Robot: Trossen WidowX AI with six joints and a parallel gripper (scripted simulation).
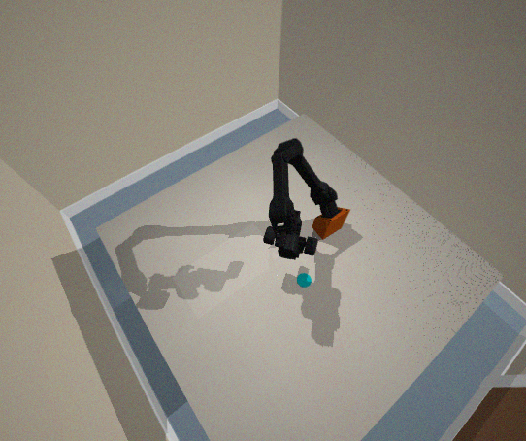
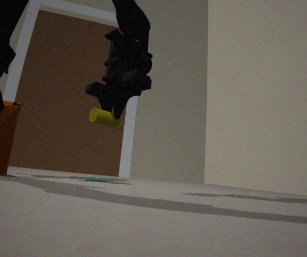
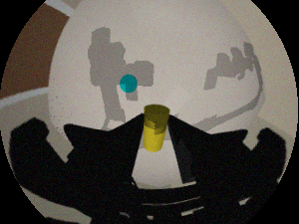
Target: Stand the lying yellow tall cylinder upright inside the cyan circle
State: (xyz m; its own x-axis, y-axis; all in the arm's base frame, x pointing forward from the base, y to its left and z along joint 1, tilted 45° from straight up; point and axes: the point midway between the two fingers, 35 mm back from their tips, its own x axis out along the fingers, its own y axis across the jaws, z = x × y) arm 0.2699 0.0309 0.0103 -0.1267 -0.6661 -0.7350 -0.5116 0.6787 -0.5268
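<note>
Right now the cyan circle is 15 cm below my gripper tip, 9 cm to the left of it and 1 cm behind it. The rest, counted from my gripper tip: yellow cylinder: 2 cm behind, 1 cm to the right.
</note>
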